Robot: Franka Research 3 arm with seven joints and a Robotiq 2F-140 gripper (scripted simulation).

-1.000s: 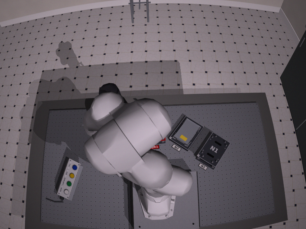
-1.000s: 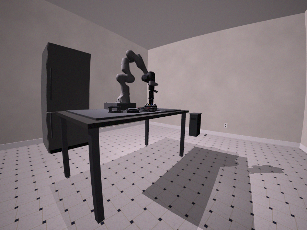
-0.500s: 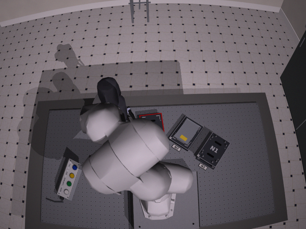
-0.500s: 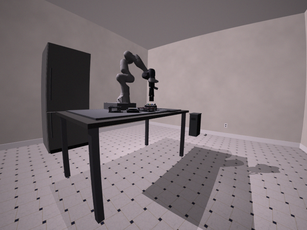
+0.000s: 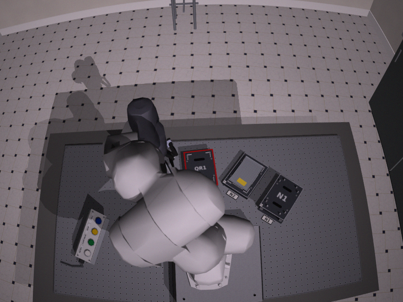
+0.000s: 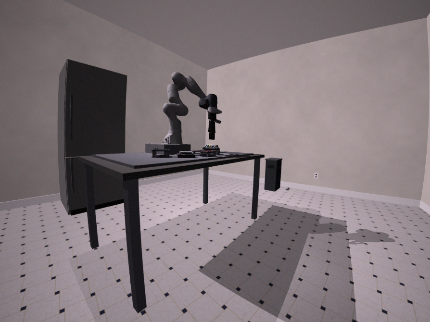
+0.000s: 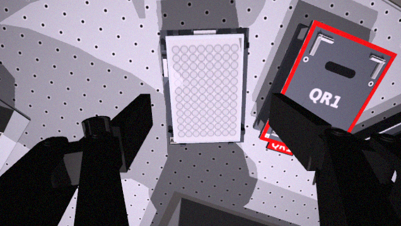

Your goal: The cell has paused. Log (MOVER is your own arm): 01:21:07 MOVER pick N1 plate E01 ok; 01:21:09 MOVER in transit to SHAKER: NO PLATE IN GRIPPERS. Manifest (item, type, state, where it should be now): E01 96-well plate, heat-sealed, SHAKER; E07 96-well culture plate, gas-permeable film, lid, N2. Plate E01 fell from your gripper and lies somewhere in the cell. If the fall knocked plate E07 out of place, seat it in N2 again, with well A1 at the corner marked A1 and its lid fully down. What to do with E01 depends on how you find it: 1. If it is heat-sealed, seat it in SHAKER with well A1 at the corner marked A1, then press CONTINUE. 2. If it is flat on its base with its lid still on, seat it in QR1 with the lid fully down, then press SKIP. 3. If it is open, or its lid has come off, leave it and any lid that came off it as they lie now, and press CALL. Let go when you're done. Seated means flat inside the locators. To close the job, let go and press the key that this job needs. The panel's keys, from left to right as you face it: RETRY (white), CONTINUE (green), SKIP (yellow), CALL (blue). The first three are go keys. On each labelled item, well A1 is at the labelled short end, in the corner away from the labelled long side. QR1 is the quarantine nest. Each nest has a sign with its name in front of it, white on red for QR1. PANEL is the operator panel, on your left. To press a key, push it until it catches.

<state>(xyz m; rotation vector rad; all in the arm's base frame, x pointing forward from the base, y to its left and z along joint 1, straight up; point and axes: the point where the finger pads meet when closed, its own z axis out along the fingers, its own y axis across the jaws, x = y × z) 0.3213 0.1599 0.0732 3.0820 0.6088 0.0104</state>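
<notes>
Right now the green continue key is 28 cm behind my hand, 30 cm to the left of it and 9 cm below it. From my hand the other things lie so: A1 corner mark (1 cm behind, 25 cm to the right, 14 cm below); then blue key (19 cm behind, 26 cm to the left, 9 cm below); then plate E01 (10 cm below).
</notes>
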